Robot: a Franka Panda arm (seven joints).
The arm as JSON. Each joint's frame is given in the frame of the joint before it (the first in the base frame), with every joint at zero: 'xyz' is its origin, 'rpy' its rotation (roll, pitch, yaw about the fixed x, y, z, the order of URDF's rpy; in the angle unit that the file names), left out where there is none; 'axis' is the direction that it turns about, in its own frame. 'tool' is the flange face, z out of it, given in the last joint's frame.
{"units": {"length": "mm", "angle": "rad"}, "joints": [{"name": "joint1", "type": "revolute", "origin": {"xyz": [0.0, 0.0, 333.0]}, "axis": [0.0, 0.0, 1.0]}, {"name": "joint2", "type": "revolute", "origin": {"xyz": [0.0, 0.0, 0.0]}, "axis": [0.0, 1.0, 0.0]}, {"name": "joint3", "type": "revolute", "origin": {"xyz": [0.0, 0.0, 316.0]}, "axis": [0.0, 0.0, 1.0]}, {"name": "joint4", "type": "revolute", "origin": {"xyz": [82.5, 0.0, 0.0]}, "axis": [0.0, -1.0, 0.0]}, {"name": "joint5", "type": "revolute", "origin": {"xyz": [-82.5, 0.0, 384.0]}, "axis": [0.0, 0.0, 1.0]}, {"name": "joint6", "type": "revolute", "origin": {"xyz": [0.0, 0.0, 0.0]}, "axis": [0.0, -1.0, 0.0]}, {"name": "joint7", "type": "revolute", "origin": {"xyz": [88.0, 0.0, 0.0]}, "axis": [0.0, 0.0, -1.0]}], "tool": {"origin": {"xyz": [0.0, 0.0, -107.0], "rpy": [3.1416, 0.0, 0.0]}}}
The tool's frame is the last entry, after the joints.
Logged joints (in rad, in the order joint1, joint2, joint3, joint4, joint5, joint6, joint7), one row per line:
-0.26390, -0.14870, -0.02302, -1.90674, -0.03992, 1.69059, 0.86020
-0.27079, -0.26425, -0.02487, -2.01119, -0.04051, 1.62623, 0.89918
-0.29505, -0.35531, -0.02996, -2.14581, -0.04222, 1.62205, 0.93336
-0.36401, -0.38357, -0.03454, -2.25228, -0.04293, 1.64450, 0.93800
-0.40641, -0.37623, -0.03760, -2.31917, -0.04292, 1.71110, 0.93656
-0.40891, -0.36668, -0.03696, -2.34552, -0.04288, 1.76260, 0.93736
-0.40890, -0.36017, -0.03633, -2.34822, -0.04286, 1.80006, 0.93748
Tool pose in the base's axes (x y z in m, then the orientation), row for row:
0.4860, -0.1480, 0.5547, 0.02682, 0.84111, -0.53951, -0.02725
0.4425, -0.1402, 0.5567, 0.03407, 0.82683, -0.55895, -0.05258
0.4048, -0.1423, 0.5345, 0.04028, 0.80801, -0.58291, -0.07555
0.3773, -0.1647, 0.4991, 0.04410, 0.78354, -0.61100, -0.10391
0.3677, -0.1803, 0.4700, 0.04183, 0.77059, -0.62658, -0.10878
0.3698, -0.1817, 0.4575, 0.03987, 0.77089, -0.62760, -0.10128
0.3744, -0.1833, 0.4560, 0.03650, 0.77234, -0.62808, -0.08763
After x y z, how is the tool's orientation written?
As a quaternion, w x y z.
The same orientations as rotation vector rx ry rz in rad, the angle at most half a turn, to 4 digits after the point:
2.5982, -1.6666, -0.0842
2.5427, -1.7189, -0.1617
2.4753, -1.7857, -0.2314
2.3948, -1.8674, -0.3176
2.3585, -1.9177, -0.3329
2.3622, -1.9231, -0.3103
2.3716, -1.9286, -0.2691

